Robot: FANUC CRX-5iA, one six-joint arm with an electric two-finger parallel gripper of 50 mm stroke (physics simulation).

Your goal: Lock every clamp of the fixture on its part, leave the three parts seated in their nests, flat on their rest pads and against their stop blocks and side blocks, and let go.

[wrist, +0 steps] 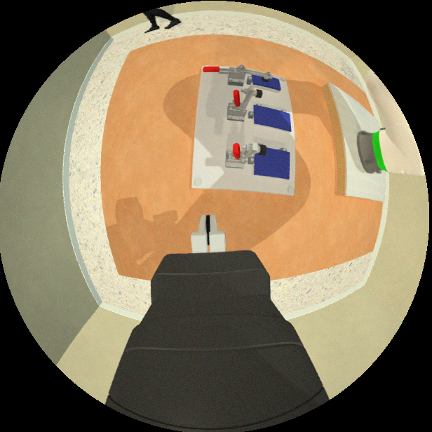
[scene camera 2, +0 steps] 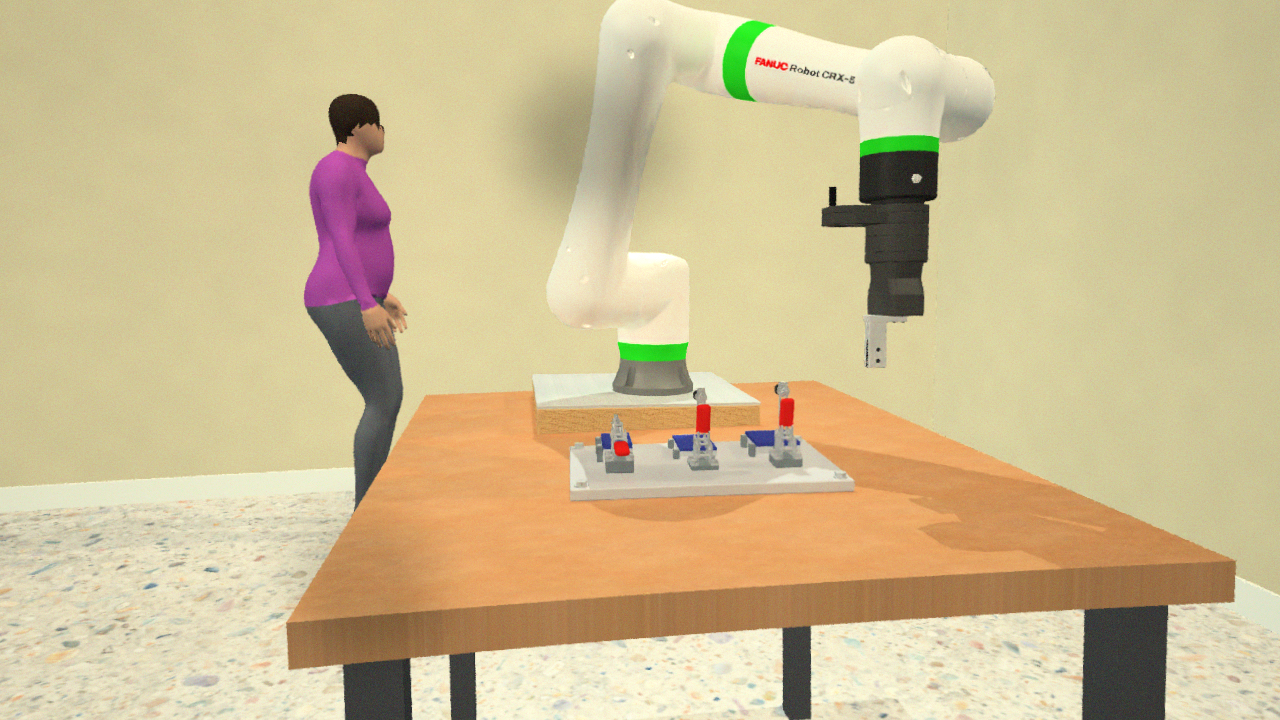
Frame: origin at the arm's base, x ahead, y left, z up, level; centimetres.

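Seen in the pictures: gripper, fingertip midpoint: (scene camera 2: 875,367); arm's base, origin of the base link: (scene camera 2: 652,389).
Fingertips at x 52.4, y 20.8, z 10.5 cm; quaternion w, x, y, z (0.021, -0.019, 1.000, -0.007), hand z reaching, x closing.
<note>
Offsets run from my fingertips to a thing's middle. "pt": to the spot under its first point. Level surfaces: height alone.
The fixture plate @(dx -8.6, dy -20.8, dz -14.0 cm) (scene camera 2: 716,488) (wrist: 210,175) carries three toggle clamps and three blue parts. The clamp at the left in the scene view (scene camera 2: 619,454) (wrist: 236,76) has its red handle lying low and its arm down over its blue part (wrist: 272,84). The middle clamp @(pt dx -6.3, dy -20.6, dz -9.7 cm) (scene camera 2: 702,438) (wrist: 236,111) has its handle upright and its arm raised beside the middle blue part @(dx -13.8, dy -20.6, dz -12.2 cm) (scene camera 2: 691,443) (wrist: 272,118). The right clamp @(pt dx -5.7, dy -9.6, dz -9.5 cm) (scene camera 2: 785,434) (wrist: 235,159) also stands upright, arm raised, by its blue part @(pt dx -12.0, dy -10.7, dz -11.2 cm) (scene camera 2: 765,437) (wrist: 272,165). My gripper (scene camera 2: 875,365) (wrist: 208,223) is shut and empty, above and to the right of the plate.
The robot base stands on a raised board (scene camera 2: 644,418) (wrist: 340,150) behind the fixture. The wooden table @(dz -14.8 cm) (scene camera 2: 671,555) (wrist: 140,150) bears both. A person in a purple top (scene camera 2: 349,232) stands beyond the table's left side. Another person's legs (wrist: 160,21) show at the top of the wrist view.
</note>
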